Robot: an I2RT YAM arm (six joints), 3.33 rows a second.
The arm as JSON. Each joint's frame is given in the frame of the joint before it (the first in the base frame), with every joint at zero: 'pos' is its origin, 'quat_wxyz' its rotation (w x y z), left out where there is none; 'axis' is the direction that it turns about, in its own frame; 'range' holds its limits. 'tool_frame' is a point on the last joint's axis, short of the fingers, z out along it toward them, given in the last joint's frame.
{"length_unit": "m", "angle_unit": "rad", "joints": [
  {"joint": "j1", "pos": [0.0, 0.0, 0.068], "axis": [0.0, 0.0, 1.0], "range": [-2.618, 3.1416]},
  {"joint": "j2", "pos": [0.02, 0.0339, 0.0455], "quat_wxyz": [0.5, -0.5, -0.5, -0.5], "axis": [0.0, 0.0, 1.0], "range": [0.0, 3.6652]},
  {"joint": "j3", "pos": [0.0, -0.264, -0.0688], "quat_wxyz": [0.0, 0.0, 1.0, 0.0], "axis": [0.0, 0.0, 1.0], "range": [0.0, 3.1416]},
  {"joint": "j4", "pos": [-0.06, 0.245, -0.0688], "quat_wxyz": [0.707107, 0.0, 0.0, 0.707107], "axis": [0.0, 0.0, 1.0], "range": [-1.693, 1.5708]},
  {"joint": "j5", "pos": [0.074, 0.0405, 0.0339], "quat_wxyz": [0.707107, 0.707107, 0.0, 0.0], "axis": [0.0, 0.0, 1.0], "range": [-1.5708, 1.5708]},
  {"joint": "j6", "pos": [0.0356, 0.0, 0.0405], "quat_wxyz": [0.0, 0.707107, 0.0, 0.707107], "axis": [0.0, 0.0, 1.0], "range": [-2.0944, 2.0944]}
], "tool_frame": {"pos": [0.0, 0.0, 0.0]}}
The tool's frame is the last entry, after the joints.
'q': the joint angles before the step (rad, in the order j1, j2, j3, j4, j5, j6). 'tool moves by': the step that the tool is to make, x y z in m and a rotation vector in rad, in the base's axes. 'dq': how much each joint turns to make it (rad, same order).
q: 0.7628 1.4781 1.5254 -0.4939 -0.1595 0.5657
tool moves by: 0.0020 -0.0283 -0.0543 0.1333 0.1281 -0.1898
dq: -0.0646 -0.1098 -0.3216 0.2367 0.0362 0.2224
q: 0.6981 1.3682 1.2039 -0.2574 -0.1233 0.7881
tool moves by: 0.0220 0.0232 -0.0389 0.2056 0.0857 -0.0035
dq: 0.0032 0.1144 -0.0983 0.3120 -0.0712 0.2029
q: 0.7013 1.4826 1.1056 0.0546 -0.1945 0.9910
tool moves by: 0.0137 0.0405 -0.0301 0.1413 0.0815 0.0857
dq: 0.0499 0.1677 0.0156 0.2193 -0.0800 0.1469
